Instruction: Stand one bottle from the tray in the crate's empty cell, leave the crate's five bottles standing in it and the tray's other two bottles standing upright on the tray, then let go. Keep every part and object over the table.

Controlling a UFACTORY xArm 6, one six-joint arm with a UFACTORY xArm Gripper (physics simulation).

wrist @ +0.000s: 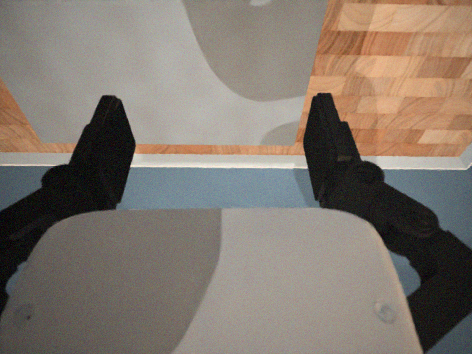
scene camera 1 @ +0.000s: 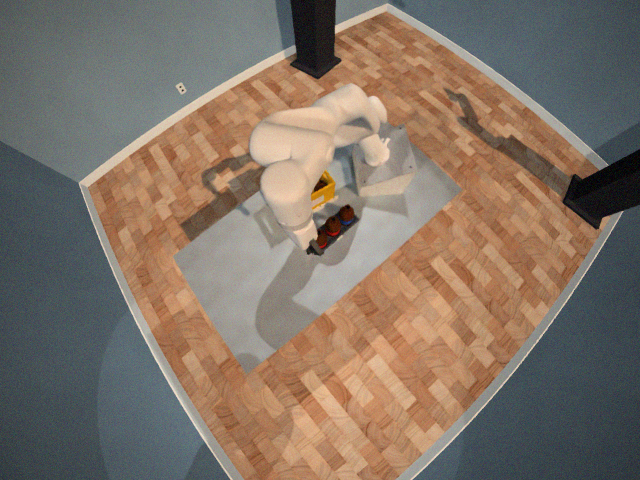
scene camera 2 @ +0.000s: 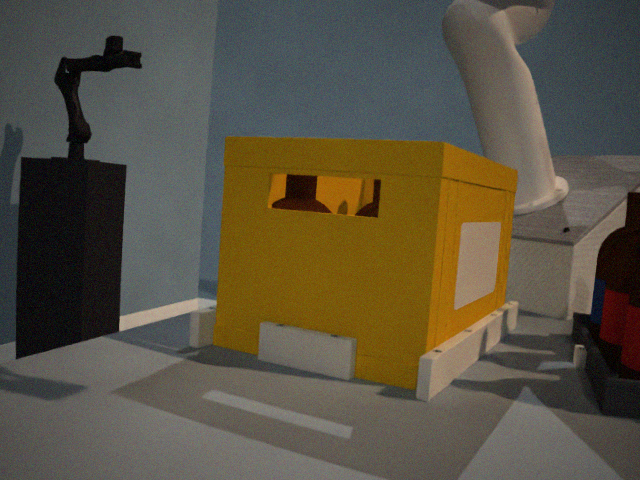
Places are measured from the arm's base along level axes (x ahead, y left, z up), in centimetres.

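Where they show: gripper, fingertip midpoint: (wrist: pixel 218 119); arm's base, link origin: (scene camera 1: pixel 377 155) (scene camera 2: pixel 527 197).
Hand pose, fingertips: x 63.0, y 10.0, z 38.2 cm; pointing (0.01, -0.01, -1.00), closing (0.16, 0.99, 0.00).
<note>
Things, the pixels of their top centre, and the offset from my fingertips. Level surfaces: height alone.
- yellow crate, top centre: (scene camera 2: pixel 392 155) (scene camera 1: pixel 299 181) dy -28.6, dx -25.8, dz -35.9 cm
- dark tray, top centre: (scene camera 1: pixel 332 229) dy -4.8, dx -21.6, dz -50.9 cm
- blue-labelled bottle, top centre: (scene camera 1: pixel 347 207) dy -3.7, dx -30.4, dz -37.5 cm
- grey table top, surface height: dz -53.5 cm
The yellow crate (scene camera 1: pixel 330 191) (scene camera 2: pixel 330 268) stands among white blocks, partly hidden by the arm in scene camera 1. Parts of dark bottles (scene camera 2: pixel 301 192) show through its handle slot; its cells and empty cell cannot be made out. The dark tray (scene camera 1: pixel 347 228) (scene camera 2: pixel 620 396) holds three upright brown bottles: one blue-labelled bottle (scene camera 1: pixel 346 213) at the far end, a red-labelled bottle (scene camera 1: pixel 332 226) in the middle and another red-labelled bottle (scene camera 1: pixel 321 240) nearest the gripper. My gripper (scene camera 1: pixel 314 250) (wrist: pixel 218 119) is open and empty by that end of the tray; its exact height is unclear.
The grey table top (scene camera 1: pixel 222 279) (wrist: pixel 150 65) extends beyond the gripper, with the wooden floor (scene camera 1: pixel 361 361) (wrist: pixel 390 80) past its edge. The arm's pedestal (scene camera 1: pixel 385 178) (scene camera 2: pixel 540 271) stands behind the tray. White blocks (scene camera 2: pixel 307 350) stand against the crate's base.
</note>
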